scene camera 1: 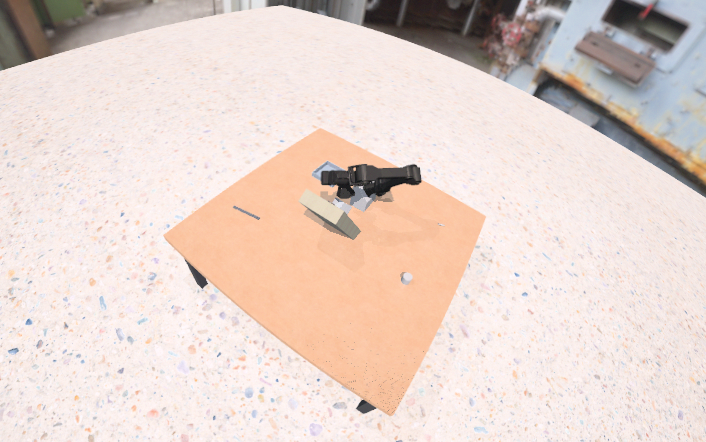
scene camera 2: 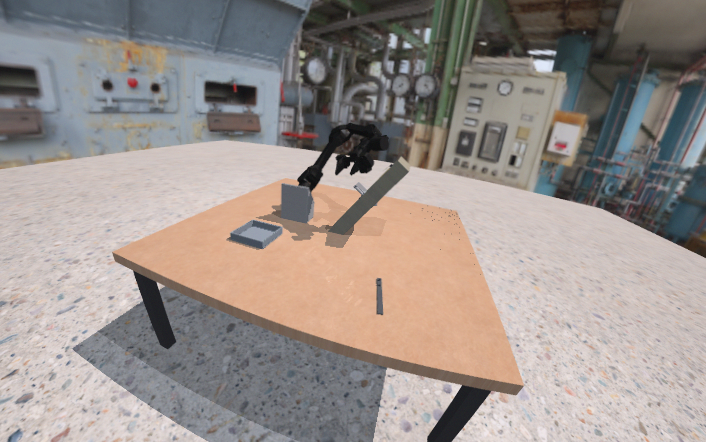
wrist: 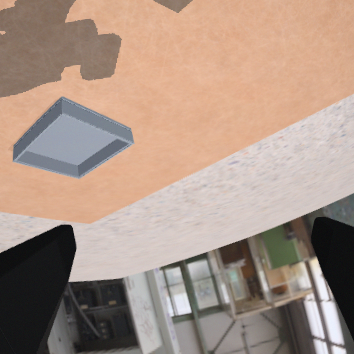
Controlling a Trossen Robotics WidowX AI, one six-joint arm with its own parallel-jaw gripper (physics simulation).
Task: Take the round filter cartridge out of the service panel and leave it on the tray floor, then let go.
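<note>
The service panel is a thick beige and grey-green board leaning at a slant on the table. A light grey piece sticks out of its face; whether this is the filter cartridge is too small to tell. A small whitish cylinder is on the table, apart from the panel. The square blue-grey tray has a low rim, and its floor shows bare in the wrist view. My gripper is open and empty, raised above the table on the tray's side of the panel.
A grey upright plate stands near the arm's base, between the tray and the arm. A thin dark bar lies on the table beyond the panel. A tiny pale item lies near the table's edge.
</note>
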